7 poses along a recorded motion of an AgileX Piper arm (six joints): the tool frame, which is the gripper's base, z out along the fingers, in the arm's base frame.
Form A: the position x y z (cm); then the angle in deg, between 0 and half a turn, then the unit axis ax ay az.
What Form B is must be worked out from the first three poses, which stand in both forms.
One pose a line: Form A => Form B
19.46 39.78 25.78 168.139 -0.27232 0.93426 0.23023 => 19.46 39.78 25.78 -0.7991 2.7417 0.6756
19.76 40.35 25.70 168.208 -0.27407 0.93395 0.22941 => 19.76 40.35 25.70 -0.8046 2.7419 0.6735
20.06 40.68 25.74 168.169 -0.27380 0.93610 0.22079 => 20.06 40.68 25.74 -0.8036 2.7476 0.6480
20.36 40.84 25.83 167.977 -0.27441 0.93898 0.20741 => 20.36 40.84 25.83 -0.8045 2.7529 0.6081
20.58 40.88 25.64 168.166 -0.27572 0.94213 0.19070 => 20.58 40.88 25.64 -0.8093 2.7652 0.5597
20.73 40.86 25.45 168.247 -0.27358 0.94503 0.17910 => 20.73 40.86 25.45 -0.8034 2.7750 0.5259
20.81 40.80 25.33 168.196 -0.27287 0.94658 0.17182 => 20.81 40.80 25.33 -0.8010 2.7788 0.5044
